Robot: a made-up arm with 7 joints. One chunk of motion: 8 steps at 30 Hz.
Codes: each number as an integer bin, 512 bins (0 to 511) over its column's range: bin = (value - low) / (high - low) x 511, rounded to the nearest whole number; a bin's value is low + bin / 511 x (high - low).
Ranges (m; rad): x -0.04..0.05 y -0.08..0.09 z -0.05..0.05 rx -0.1..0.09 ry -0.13..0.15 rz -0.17..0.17
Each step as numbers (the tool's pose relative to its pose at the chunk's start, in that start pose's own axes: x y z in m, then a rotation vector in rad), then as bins.
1 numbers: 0.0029 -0.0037 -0.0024 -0.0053 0.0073 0.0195
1 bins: 244 229 243 255 251 285
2 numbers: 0.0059 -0.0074 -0.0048 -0.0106 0.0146 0.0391
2 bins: 261 218 231 240 264 314
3 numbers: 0.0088 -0.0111 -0.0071 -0.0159 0.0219 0.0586
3 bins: 277 207 219 226 277 344
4 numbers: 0.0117 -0.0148 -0.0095 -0.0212 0.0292 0.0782
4 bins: 294 196 207 212 291 373
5 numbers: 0.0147 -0.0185 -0.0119 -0.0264 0.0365 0.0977
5 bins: 311 185 195 198 304 402
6 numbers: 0.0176 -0.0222 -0.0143 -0.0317 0.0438 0.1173
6 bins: 327 174 182 184 317 432
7 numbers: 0.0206 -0.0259 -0.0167 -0.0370 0.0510 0.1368
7 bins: 344 163 170 169 330 461
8 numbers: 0.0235 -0.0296 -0.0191 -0.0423 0.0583 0.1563
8 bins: 361 151 158 155 344 490
